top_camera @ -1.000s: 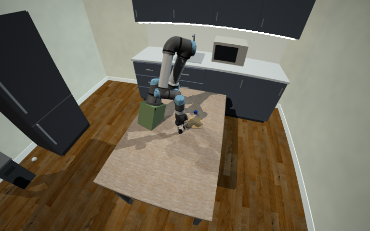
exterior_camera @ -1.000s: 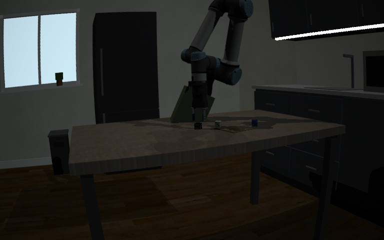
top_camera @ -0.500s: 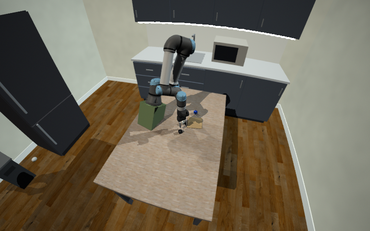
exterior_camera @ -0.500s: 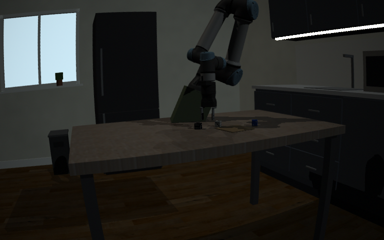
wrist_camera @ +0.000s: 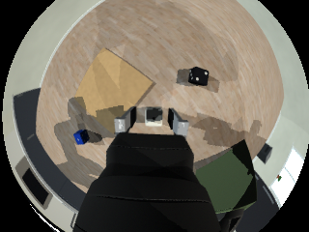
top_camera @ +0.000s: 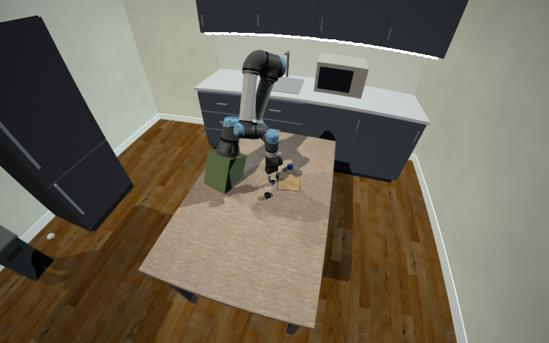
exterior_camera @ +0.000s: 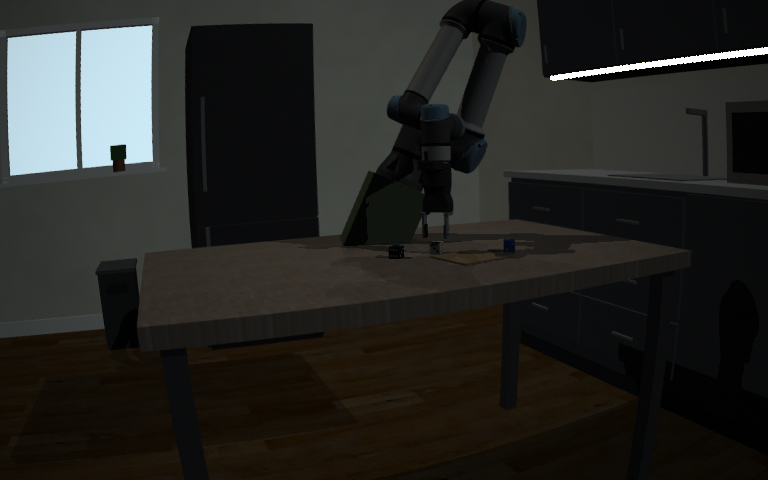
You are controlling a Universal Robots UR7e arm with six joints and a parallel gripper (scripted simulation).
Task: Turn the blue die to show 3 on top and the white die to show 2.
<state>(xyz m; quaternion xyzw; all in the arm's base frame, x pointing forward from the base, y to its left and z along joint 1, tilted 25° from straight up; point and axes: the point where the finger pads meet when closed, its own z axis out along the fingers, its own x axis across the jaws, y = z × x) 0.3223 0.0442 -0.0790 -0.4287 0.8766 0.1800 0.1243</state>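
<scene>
The white die is 40 mm below my hand and 10 mm behind it. Round my hand: black die: 110 mm to the right, 40 mm below, 10 mm ahead; then blue die: 190 mm to the left, 50 mm ahead, 40 mm below; then tan mat: 90 mm ahead, 60 mm to the left, 60 mm below.
</scene>
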